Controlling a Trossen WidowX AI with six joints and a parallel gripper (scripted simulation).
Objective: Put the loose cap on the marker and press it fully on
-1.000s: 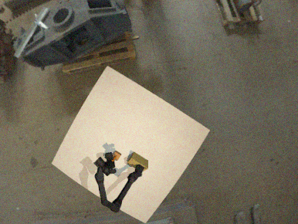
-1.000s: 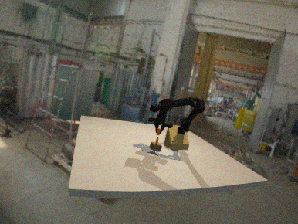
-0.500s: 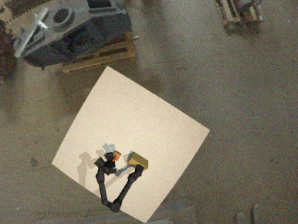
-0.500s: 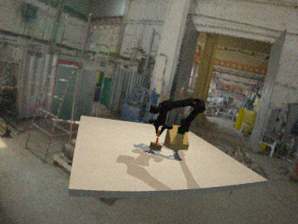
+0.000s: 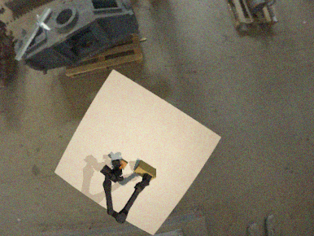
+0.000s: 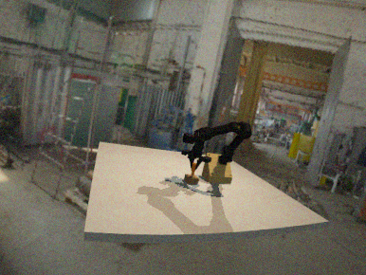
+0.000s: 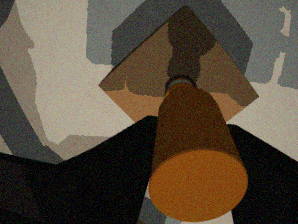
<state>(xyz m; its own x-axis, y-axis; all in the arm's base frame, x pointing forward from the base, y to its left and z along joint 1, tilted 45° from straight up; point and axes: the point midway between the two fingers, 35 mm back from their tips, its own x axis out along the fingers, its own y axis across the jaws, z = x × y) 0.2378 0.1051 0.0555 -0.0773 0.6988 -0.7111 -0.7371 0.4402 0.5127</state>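
The holder block is 70 mm below my gripper tip. From my gripper tip the other things lie so: orange cap (10 mm above).
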